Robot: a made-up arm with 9 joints. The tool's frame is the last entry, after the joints. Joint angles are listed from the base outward.
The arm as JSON. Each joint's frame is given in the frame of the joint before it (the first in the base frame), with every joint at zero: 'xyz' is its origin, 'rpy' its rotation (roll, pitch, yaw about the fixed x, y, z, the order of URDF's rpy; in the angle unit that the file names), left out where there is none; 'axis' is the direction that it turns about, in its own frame. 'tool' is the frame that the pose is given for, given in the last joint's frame.
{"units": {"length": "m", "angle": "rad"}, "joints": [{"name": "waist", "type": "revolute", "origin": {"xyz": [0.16, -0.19, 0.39]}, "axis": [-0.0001, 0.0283, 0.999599]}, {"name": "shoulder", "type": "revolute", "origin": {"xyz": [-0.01, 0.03, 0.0]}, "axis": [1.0, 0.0, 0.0]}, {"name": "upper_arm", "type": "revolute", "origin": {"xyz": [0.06, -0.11, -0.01]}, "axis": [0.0, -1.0, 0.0]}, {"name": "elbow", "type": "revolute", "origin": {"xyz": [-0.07, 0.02, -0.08]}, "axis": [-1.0, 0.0, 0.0]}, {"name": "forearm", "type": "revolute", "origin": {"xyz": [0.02, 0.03, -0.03]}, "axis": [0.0, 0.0, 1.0]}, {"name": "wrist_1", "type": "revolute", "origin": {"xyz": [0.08, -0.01, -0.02]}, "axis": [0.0, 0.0, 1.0]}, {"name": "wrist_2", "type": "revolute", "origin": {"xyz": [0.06, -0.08, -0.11]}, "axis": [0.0, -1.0, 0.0]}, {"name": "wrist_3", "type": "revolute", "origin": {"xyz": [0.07, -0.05, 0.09]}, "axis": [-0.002, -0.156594, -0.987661]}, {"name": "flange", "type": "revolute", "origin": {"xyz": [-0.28, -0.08, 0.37]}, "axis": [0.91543, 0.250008, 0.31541]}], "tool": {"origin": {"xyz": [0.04, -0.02, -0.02], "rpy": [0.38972, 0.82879, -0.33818]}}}
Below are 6 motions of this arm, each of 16 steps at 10 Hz.
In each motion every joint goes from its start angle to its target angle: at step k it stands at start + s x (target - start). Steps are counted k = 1, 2, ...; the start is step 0. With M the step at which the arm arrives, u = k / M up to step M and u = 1 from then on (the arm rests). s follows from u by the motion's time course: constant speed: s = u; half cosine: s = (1 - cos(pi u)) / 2; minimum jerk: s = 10 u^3 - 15 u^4 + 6 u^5.
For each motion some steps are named. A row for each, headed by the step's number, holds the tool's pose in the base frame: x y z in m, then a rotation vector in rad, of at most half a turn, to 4 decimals.
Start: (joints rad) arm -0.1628 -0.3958 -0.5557 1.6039 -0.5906 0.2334 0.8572 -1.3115 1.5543
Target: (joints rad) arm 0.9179 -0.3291 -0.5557 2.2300 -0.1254 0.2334 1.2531 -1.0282 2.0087
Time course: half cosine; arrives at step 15
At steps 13, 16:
13: -0.1198 -0.1031 0.6734 -2.4248 1.3147 -1.1384
16: -0.1217 -0.1106 0.6757 -2.4536 1.2540 -1.1559

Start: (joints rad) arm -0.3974 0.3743 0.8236 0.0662 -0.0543 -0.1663 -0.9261 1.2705 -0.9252
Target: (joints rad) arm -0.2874 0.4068 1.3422 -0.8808 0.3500 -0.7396 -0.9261 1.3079 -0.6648
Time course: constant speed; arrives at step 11
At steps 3, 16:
3: 0.2088 -0.3970 0.6908 0.8209 0.7674 -2.3601
16: 0.1099 -0.4998 0.6151 1.3772 0.8488 -1.3882

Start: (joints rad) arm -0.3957 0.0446 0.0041 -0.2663 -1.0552 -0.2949 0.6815 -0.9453 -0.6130
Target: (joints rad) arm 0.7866 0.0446 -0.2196 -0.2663 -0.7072 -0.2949 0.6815 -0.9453 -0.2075
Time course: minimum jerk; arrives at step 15
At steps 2, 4, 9, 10, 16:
2: -0.2160 -0.1258 0.5525 0.0498 0.1791 -1.6165
4: -0.2198 -0.1856 0.5578 0.0623 0.2101 -1.4406
9: -0.0830 -0.4709 0.5832 0.0588 0.4309 -0.4896
10: -0.0318 -0.5066 0.5869 0.0423 0.4807 -0.3101
16: 0.0814 -0.5499 0.5926 -0.0067 0.5825 0.0363

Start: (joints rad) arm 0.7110 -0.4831 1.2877 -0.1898 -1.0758 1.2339 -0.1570 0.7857 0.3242
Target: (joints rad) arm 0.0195 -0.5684 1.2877 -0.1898 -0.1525 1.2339 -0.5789 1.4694 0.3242
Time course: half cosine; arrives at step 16
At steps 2, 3, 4, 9, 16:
2: 0.1594 -0.4039 0.4471 0.9024 0.0417 0.7058
3: 0.1451 -0.3919 0.4546 0.8788 0.0237 0.6702
4: 0.1265 -0.3740 0.4630 0.8467 -0.0014 0.6216
9: 0.0347 -0.2045 0.4573 0.6007 -0.2130 0.2604
16: 0.0439 -0.0587 0.3541 0.3490 -0.4345 -0.0316

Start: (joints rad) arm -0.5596 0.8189 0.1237 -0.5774 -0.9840 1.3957 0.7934 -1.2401 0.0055
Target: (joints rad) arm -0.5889 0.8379 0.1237 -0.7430 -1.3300 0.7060 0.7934 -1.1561 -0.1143
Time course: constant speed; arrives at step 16
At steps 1, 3, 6, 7, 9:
1: 0.0206 -0.4386 -0.1278 0.7143 -0.7055 0.3236
3: -0.0167 -0.3956 -0.1348 0.8191 -0.6580 0.2225
6: -0.0703 -0.3303 -0.1315 0.9710 -0.5778 0.0705
7: -0.0875 -0.3088 -0.1268 1.0201 -0.5485 0.0198
9: -0.1202 -0.2671 -0.1119 1.1157 -0.4861 -0.0815

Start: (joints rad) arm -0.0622 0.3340 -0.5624 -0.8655 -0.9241 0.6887 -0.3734 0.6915 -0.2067
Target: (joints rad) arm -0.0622 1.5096 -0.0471 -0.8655 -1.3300 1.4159 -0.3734 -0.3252 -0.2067
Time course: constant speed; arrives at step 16
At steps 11, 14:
11: 0.2167 -0.2817 -0.1252 1.9419 1.5277 0.5706
14: 0.2764 -0.1382 -0.1648 2.1104 1.1343 0.9654

